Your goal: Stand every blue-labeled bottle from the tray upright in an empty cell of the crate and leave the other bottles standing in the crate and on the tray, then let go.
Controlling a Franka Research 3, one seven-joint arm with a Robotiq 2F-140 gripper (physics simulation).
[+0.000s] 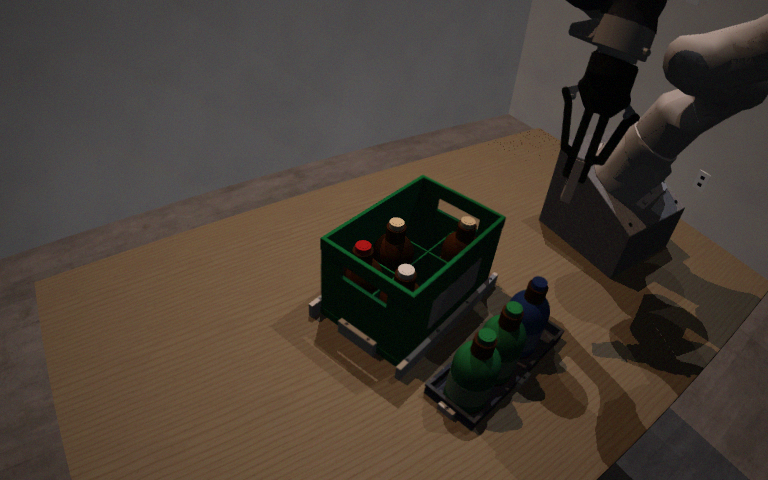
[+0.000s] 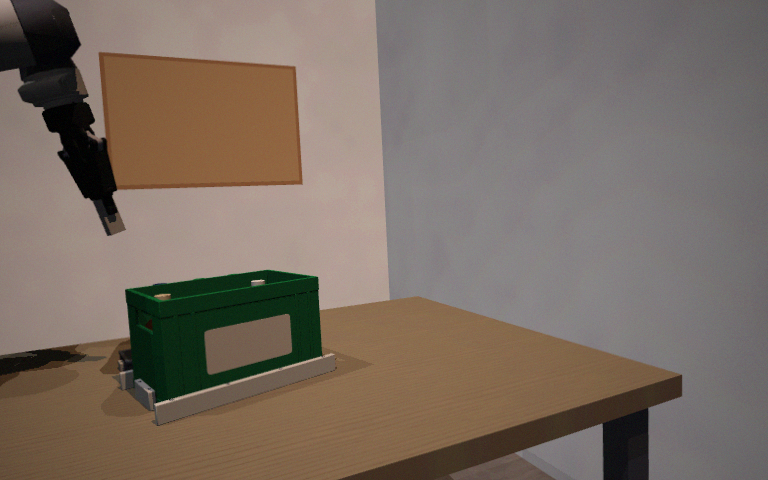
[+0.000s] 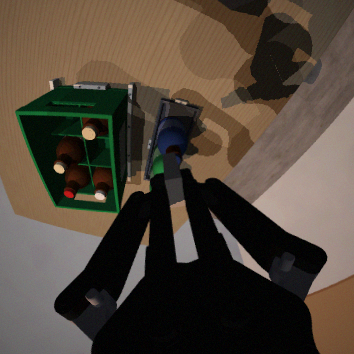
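My gripper is there for me to see, and image 2 and image 3 both show it. I see a blue-labeled bottle as well. There is also a red-capped bottle in what I am looking at.
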